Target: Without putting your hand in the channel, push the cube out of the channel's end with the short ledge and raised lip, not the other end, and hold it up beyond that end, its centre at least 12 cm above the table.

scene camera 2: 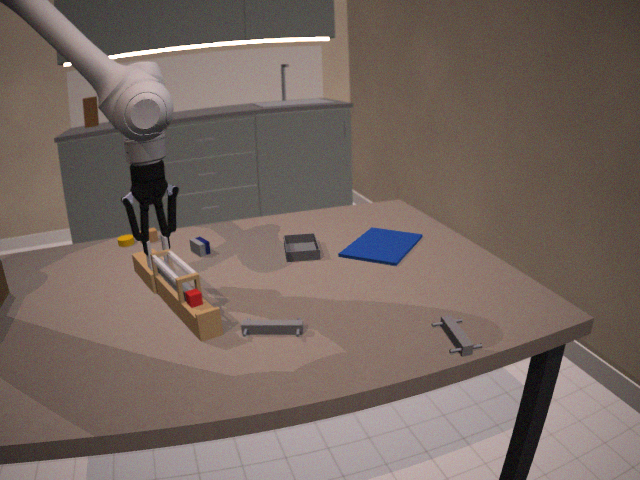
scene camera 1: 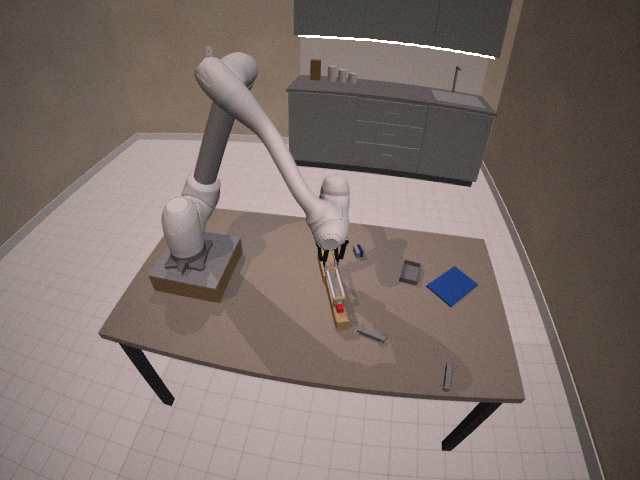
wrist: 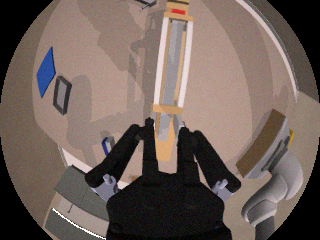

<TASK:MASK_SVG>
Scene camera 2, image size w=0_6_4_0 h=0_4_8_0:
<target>gripper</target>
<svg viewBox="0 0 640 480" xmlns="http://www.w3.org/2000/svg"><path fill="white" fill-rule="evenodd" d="M163 160L144 166L133 166L131 164L132 186L130 193L121 198L124 206L127 207L126 211L133 237L143 243L143 250L147 255L147 264L150 270L153 270L150 256L152 250L149 241L149 205L154 204L162 233L161 242L163 250L170 249L170 233L176 231L176 197L179 188L174 185L168 185L165 180ZM133 197L140 203L141 234L132 206ZM166 189L168 194L168 226L162 203Z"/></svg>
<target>grey tray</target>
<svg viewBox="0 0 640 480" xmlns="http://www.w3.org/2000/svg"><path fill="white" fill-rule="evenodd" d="M315 233L284 235L287 262L320 260L320 248Z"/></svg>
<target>blue mat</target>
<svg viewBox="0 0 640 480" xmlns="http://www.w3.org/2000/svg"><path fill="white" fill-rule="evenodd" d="M338 257L397 266L420 241L423 234L371 227L342 250Z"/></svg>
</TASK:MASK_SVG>
